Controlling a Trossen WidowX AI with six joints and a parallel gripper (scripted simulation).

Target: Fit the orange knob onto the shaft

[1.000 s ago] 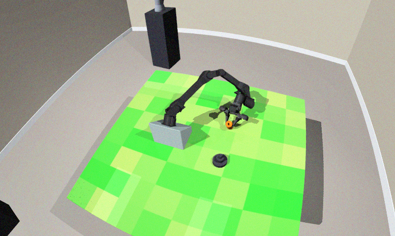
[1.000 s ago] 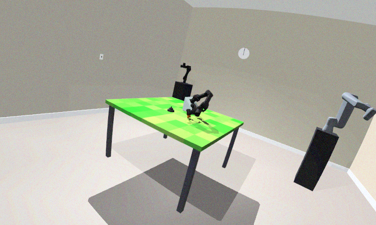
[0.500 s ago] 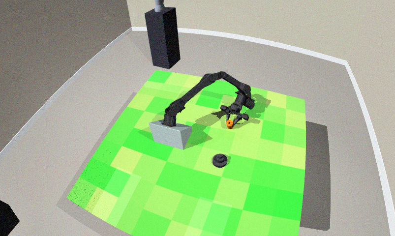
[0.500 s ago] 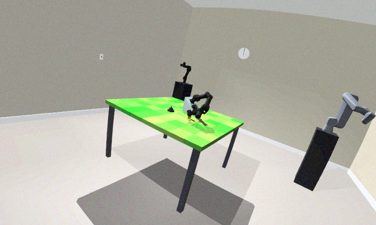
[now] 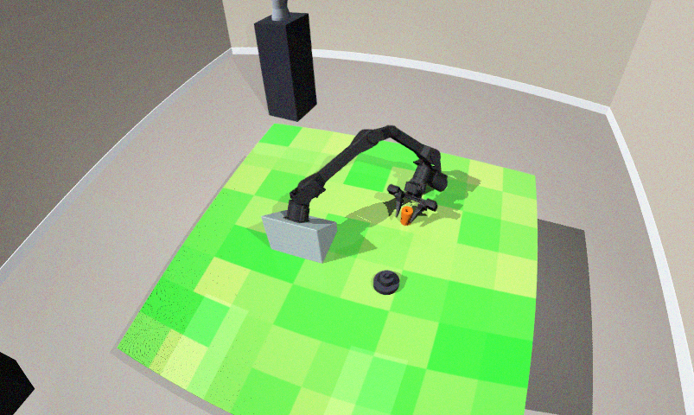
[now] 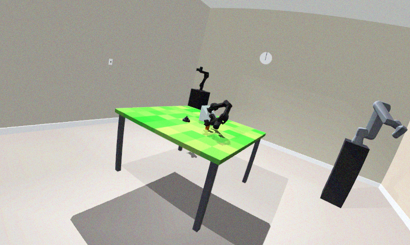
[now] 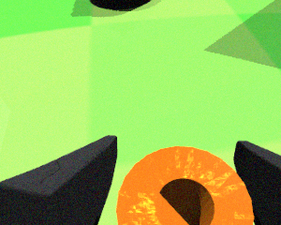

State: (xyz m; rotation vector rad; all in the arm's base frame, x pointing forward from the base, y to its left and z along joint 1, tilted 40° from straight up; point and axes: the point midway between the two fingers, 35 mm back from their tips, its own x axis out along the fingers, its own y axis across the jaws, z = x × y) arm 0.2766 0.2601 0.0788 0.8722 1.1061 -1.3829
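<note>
The orange knob is 3 cm to the left of my gripper tip and 1 cm below it. Also, from my gripper tip: round pedestal: 5 cm ahead, 24 cm to the right, 1 cm below.
</note>
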